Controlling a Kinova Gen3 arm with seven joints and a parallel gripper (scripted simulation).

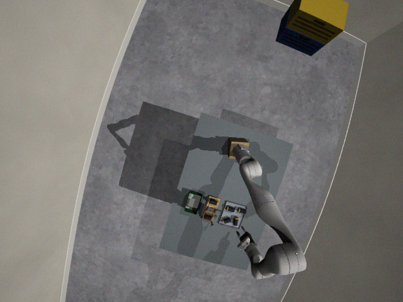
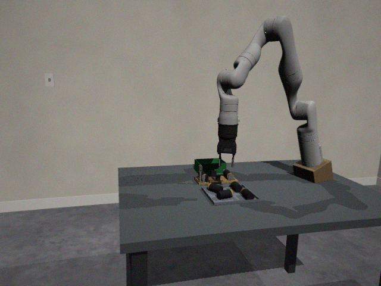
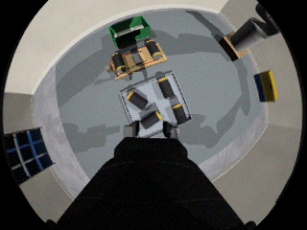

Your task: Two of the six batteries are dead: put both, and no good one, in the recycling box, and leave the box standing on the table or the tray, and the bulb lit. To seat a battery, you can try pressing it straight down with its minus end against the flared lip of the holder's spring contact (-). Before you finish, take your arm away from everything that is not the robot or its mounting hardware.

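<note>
My hand is 3 cm past the grey tray, 3 cm to the left of it and 16 cm above it. Round my hand: green recycling box (3 cm behind, 37 cm to the right, 14 cm below).
</note>
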